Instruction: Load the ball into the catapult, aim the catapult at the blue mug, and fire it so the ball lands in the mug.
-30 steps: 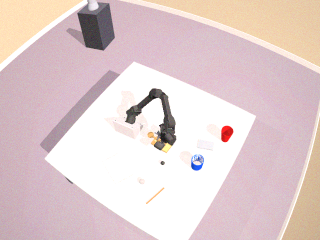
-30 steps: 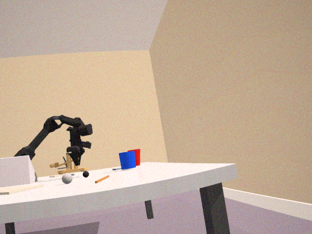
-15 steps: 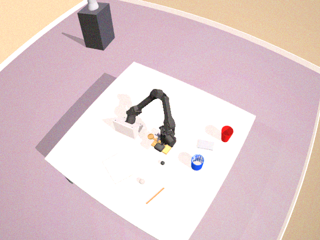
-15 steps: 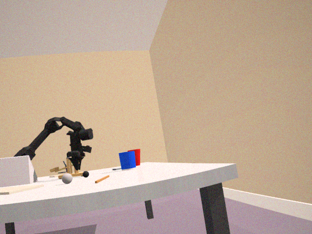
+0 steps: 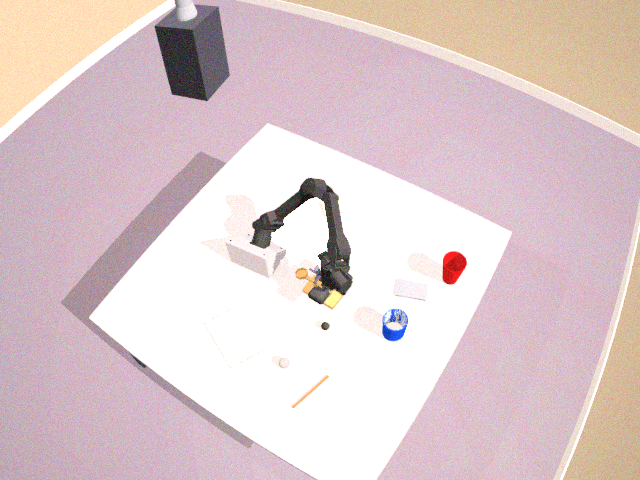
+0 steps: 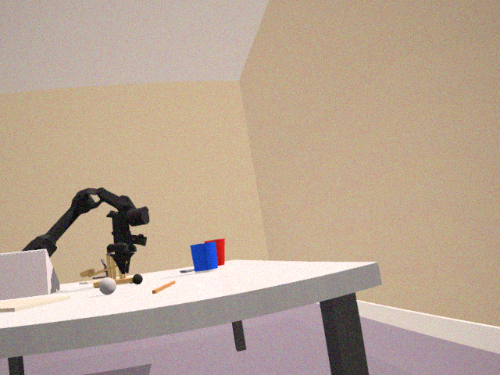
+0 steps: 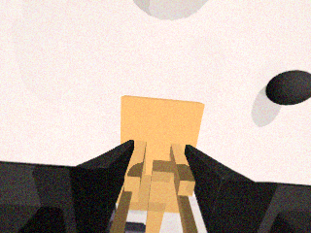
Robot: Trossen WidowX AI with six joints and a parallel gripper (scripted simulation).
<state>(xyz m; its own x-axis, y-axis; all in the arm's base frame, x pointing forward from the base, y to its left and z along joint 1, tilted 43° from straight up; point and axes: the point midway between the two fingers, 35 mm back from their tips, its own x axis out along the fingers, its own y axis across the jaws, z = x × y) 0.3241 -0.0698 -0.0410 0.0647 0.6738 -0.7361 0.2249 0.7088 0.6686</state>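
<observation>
The small black ball lies 3 cm ahead of my gripper tip, 13 cm to the right of it and 2 cm below it. The rest, counted from my gripper tip: grey flat plate: 28 cm ahead, 14 cm to the left, 3 cm below; blue mug: 27 cm ahead, 6 cm to the right; wooden catapult: 6 cm behind, 4 cm to the left, 2 cm above.
</observation>
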